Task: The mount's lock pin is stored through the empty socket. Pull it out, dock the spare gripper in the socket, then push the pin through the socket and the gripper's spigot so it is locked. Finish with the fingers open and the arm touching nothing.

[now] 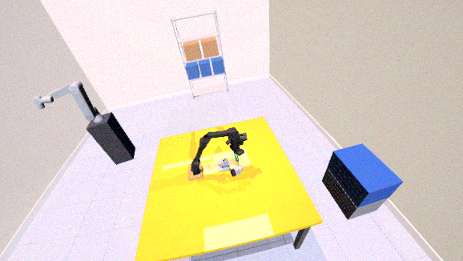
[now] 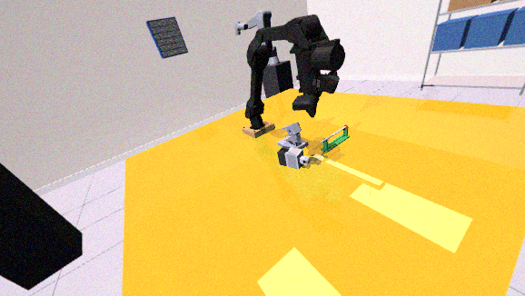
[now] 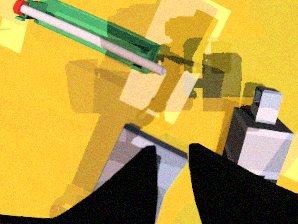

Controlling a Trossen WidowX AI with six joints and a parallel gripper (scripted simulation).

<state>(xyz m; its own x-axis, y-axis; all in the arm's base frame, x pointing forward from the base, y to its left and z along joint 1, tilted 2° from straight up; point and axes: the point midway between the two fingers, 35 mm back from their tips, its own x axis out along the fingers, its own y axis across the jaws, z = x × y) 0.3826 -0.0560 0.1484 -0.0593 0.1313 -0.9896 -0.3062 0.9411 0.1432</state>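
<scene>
Now: gripper tip 30 mm past the spare gripper, 90 mm to the left of it and 130 mm above it. From my gripper tip the other things lie so: green cradle: 30 mm ahead, 100 mm to the left, 130 mm below; mount: 110 mm behind, 10 mm to the left, 100 mm below.
</scene>
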